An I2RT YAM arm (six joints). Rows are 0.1 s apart.
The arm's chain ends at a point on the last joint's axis. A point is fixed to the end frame.
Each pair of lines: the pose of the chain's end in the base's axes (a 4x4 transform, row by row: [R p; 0 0 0 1], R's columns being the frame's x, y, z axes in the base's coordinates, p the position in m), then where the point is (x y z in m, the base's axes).
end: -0.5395, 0.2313, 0.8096, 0.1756; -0.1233, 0.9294, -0.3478, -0.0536; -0.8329, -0.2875, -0.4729, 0.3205; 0, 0, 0, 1
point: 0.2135 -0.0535 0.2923
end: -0.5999, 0.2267, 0.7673, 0.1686; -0.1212, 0.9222, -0.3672, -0.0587; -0.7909, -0.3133, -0.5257, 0.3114; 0, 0, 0, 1
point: 0.2044 -0.0595 0.2806
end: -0.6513, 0.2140, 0.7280, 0.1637; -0.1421, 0.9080, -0.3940, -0.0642; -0.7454, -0.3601, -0.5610, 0.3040; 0, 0, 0, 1
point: 0.1974 -0.0665 0.2710
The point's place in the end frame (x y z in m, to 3 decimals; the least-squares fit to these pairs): 0.003 0.017 0.044
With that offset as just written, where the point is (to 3 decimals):
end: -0.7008, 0.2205, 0.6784, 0.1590; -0.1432, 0.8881, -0.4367, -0.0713; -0.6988, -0.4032, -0.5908, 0.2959; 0, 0, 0, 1
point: 0.190 -0.076 0.261
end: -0.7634, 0.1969, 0.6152, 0.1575; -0.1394, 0.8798, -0.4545, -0.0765; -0.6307, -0.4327, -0.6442, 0.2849; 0, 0, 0, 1
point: 0.186 -0.082 0.247
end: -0.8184, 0.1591, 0.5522, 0.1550; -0.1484, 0.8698, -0.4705, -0.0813; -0.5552, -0.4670, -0.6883, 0.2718; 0, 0, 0, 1
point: 0.180 -0.088 0.232
